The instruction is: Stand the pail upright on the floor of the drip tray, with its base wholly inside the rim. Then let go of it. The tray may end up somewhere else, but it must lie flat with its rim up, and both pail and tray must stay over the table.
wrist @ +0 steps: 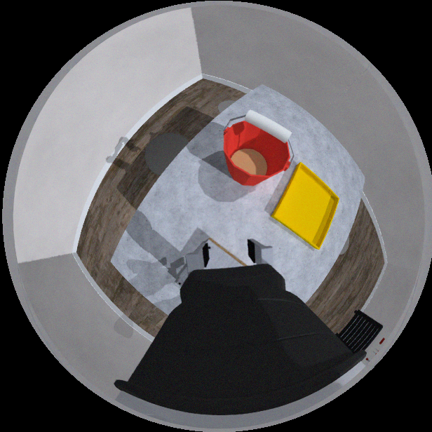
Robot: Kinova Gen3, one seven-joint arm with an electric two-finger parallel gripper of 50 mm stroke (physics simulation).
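A red pail (270, 149) with a tan bottom inside stands upright on the table, above the middle of the wrist view. Its wire handle with a white grip (268, 126) lies toward the pail's far side. The yellow drip tray (306, 206) lies flat with its rim up, to the right of and nearer than the pail; the two are apart. My gripper (227, 249) is open, with nothing between its fingers, on the near side of both pail and tray.
The grey table (175, 200) carries pail and tray. A thin brown edge (227, 251) of the robot's mounting plate shows between the fingers. Wooden floor (97, 220) lies beyond the table's edges. A black slatted object (360, 331) is at the lower right.
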